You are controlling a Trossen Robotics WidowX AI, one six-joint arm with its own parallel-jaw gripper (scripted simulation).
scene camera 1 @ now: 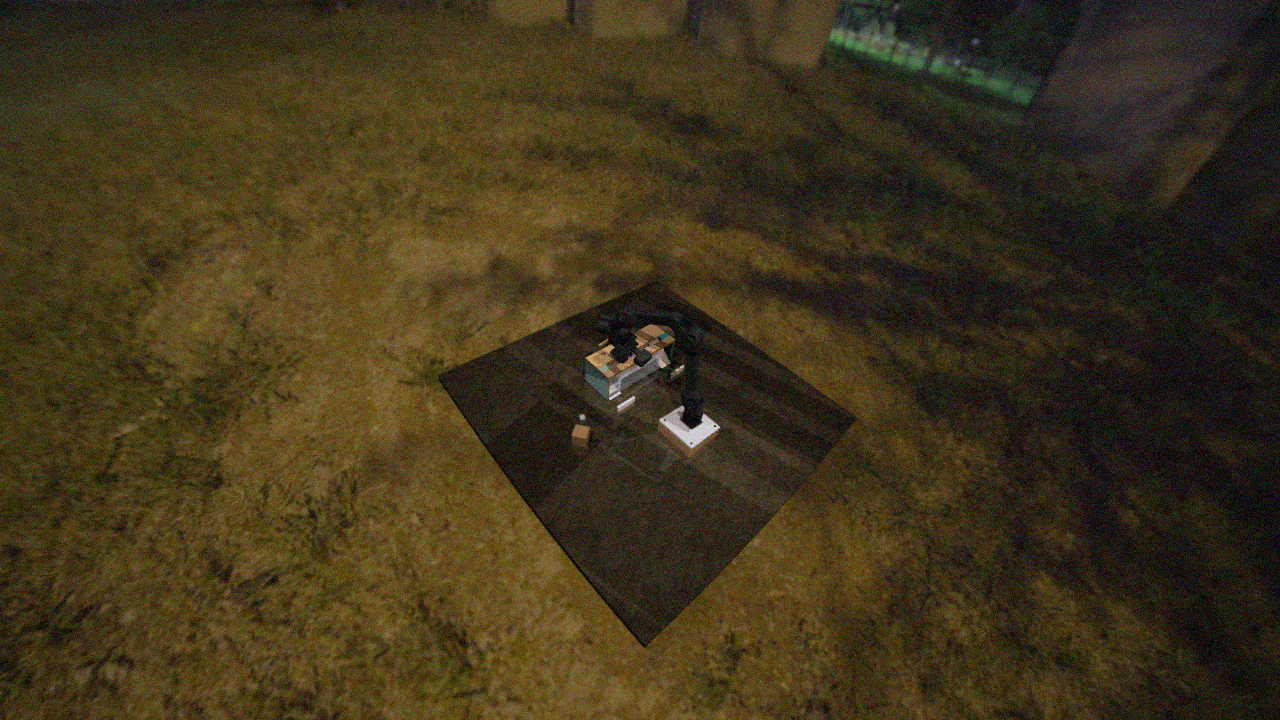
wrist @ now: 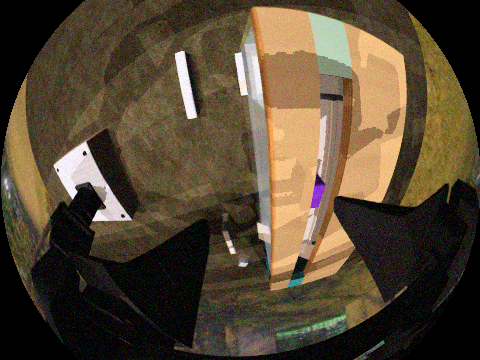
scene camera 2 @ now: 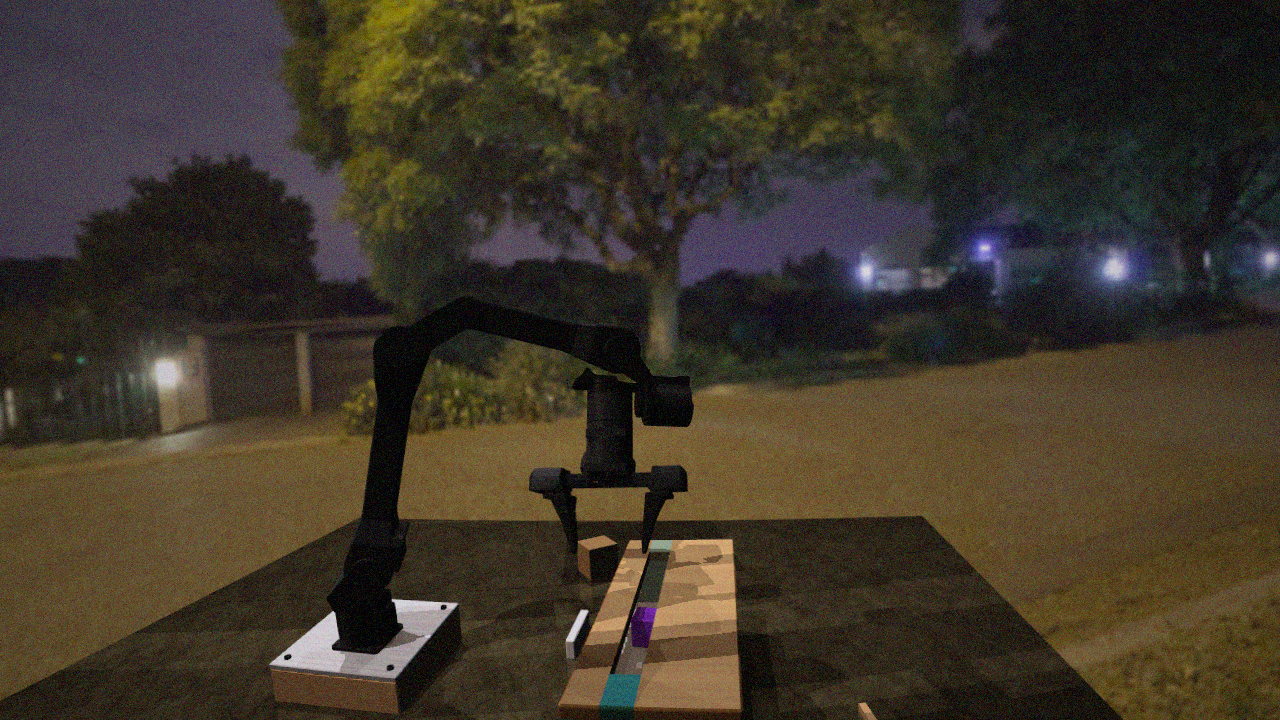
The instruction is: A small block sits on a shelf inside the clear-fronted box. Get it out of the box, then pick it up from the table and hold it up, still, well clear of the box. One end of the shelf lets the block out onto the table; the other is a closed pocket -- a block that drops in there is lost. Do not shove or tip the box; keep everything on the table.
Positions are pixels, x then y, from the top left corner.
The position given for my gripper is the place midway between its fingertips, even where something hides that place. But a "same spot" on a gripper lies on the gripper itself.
my gripper: scene camera 1 633, 359; wrist; scene camera 2
same spot on my gripper: [scene camera 2: 564, 502] = [wrist: 193, 331]
